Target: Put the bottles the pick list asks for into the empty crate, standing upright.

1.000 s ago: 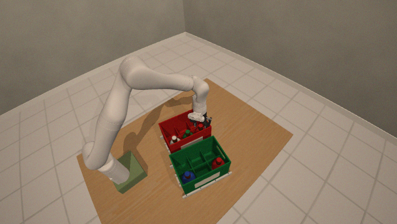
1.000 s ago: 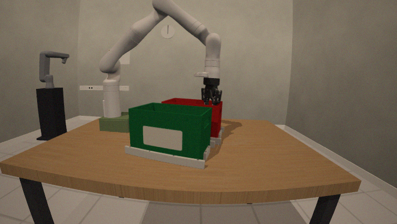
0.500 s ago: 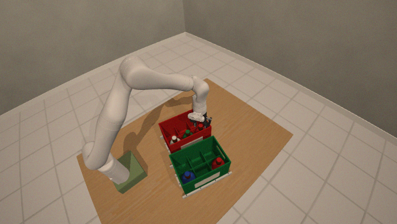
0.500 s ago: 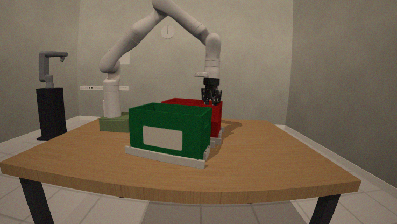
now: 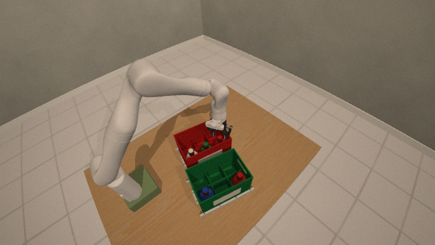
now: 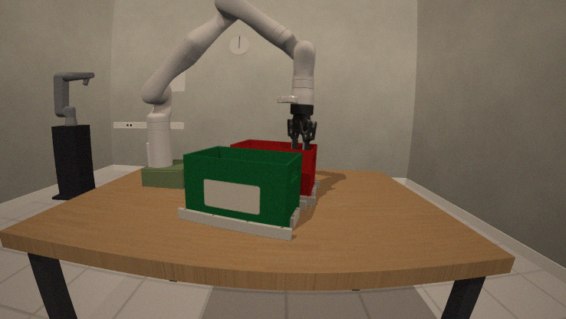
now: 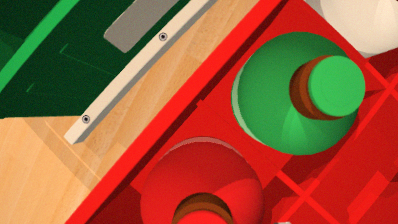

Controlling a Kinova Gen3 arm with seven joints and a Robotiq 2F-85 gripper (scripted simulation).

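Now: hand 120 mm past the red-labelled bottle, 220 mm to the left of it and 90 mm above it. The rest, counted from my hand: red crate: 70 mm behind, 70 mm to the left, 90 mm below; then red-label bottle: 90 mm below; then green-label bottle: 80 mm behind, 30 mm to the left, 90 mm below.
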